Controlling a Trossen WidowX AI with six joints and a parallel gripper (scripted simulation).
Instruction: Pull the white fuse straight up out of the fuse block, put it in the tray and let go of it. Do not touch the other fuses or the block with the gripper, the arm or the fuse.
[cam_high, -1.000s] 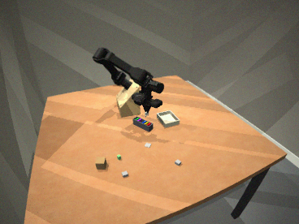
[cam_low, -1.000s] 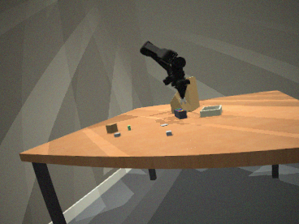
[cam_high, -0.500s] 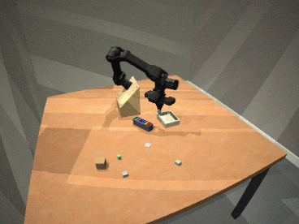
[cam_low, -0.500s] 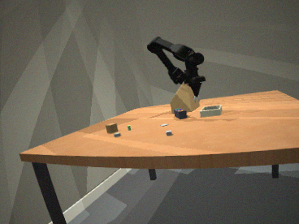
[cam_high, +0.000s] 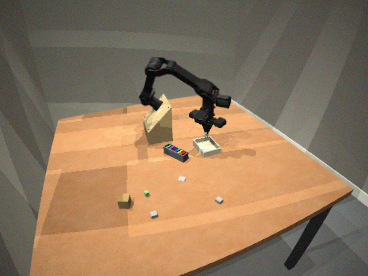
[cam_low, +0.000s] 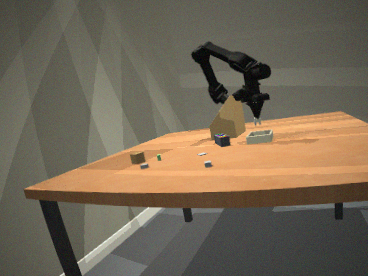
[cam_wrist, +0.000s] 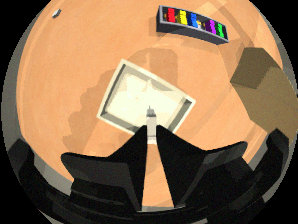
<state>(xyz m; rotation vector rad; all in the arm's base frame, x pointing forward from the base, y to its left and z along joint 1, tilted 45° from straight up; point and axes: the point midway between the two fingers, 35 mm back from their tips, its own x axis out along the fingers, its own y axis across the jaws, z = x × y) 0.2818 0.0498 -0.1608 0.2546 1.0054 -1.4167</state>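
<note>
My gripper tip is 10 mm above the white fuse. The rest, counted from my gripper tip: white tray (90 mm below); then small green cube (390 mm to the right, 190 mm ahead, 80 mm below); then brown cube (480 mm to the right, 200 mm ahead, 70 mm below).
</note>
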